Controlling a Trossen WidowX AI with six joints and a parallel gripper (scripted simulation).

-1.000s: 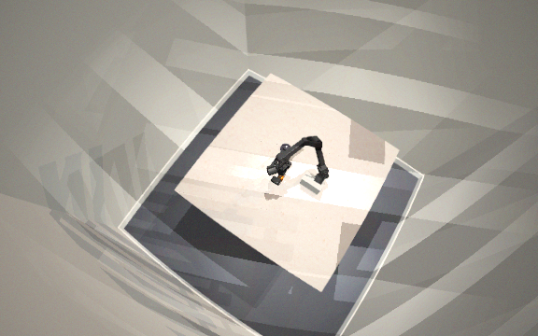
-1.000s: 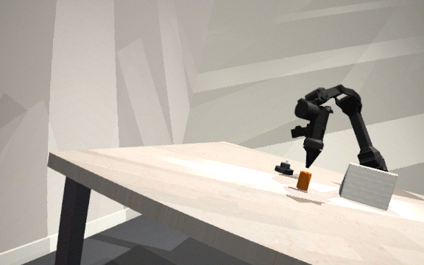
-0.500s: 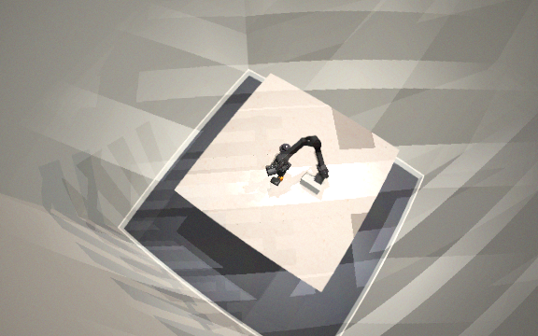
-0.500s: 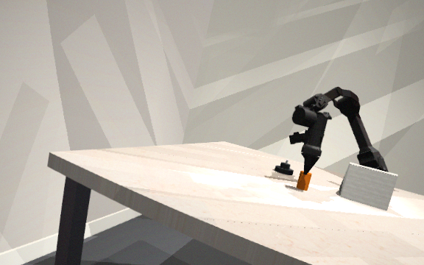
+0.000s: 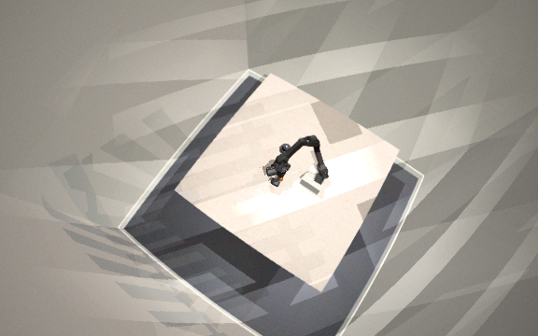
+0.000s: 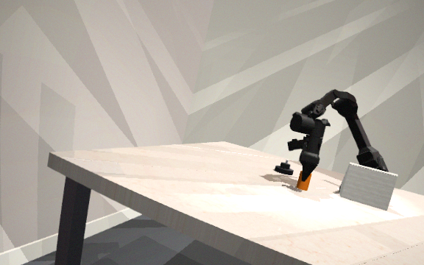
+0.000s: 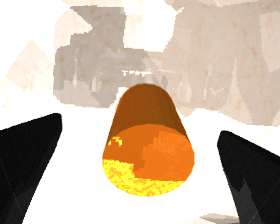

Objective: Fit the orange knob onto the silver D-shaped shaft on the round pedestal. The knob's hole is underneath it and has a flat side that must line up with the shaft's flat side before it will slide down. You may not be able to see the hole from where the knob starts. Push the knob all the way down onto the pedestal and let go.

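Right now my gripper tip is 1 cm below the orange knob. From my gripper tip the other things lie so: round pedestal (23 cm to the right, 8 cm ahead).
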